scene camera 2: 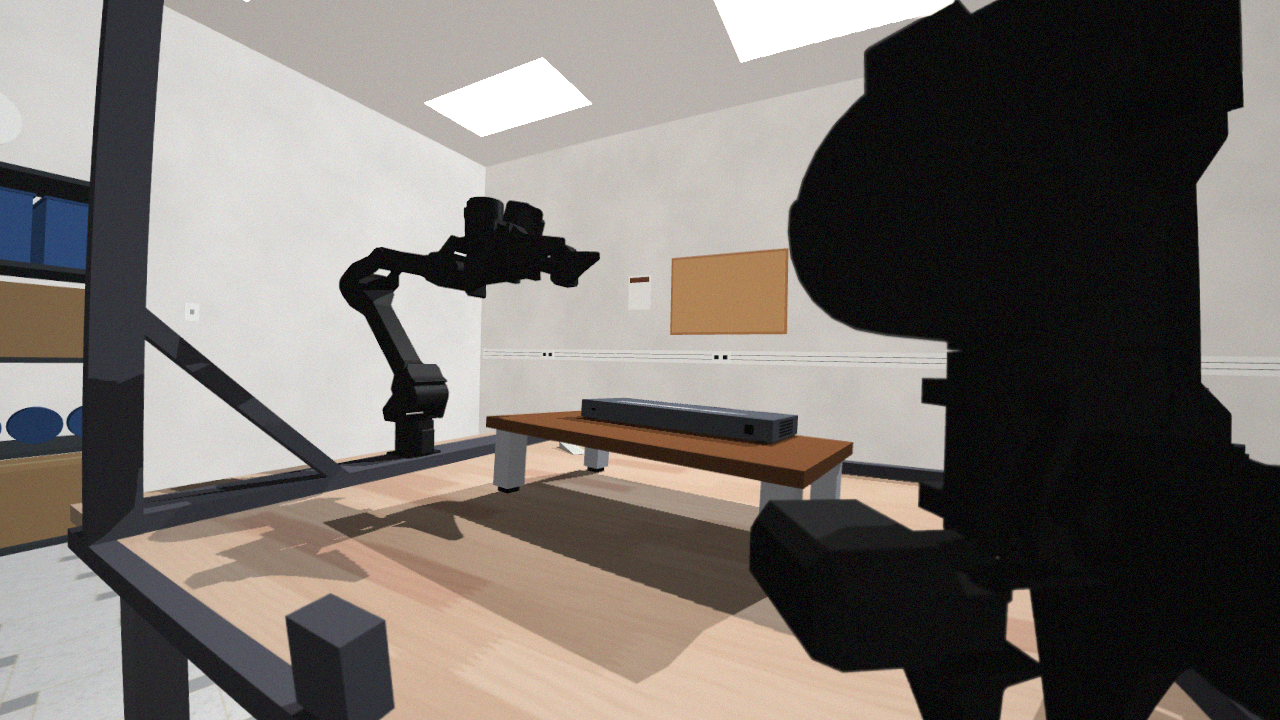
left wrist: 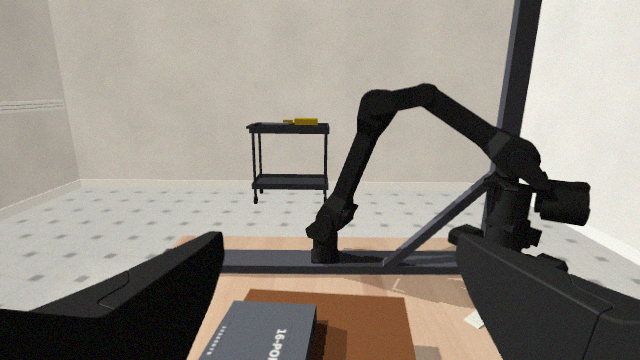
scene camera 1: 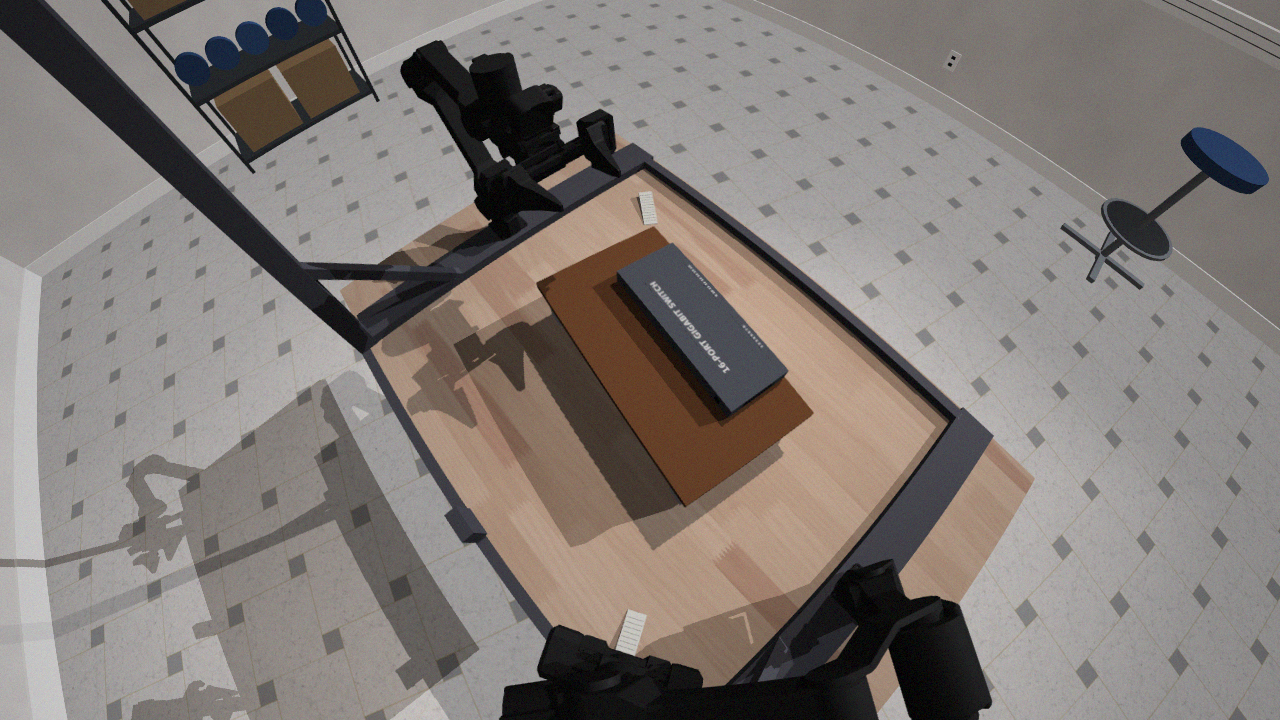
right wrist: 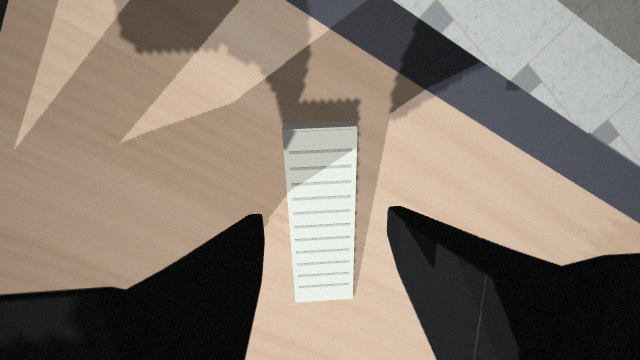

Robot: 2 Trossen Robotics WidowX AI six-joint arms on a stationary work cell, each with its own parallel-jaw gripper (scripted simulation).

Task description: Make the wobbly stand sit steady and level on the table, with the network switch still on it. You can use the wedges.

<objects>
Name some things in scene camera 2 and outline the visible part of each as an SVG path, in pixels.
My left gripper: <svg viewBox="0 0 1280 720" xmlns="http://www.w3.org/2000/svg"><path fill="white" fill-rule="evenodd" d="M484 224L482 228L482 262L487 267L490 276L497 282L519 284L520 280L523 279L540 281L541 272L550 274L550 280L555 285L566 288L577 287L578 278L600 260L599 252L576 251L573 247L566 245L566 240L563 237L542 235L545 221L542 220L543 212L525 202L508 201L503 220L489 220Z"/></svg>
My right gripper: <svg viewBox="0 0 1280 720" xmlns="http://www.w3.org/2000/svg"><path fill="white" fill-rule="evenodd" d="M750 528L749 571L811 660L842 673L903 669L923 720L1000 720L1005 689L1041 677L1046 720L1148 720L1155 707L1178 676L1191 668L1217 690L1248 710L1269 720L1280 720L1280 465L1264 464L1216 445L1213 434L1215 406L1209 398L1209 388L1166 386L1167 353L1107 350L980 350L947 352L946 378L922 378L921 403L946 407L943 481L919 482L918 507L943 518L942 530L913 531L857 499L769 500ZM1013 590L1031 589L1030 598L1039 662L1006 640L1008 603L1012 602Z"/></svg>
A dark grey network switch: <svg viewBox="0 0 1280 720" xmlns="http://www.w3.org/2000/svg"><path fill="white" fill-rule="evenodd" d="M582 399L581 416L592 419L604 419L741 438L763 443L773 443L797 434L798 415L633 398Z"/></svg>
</objects>
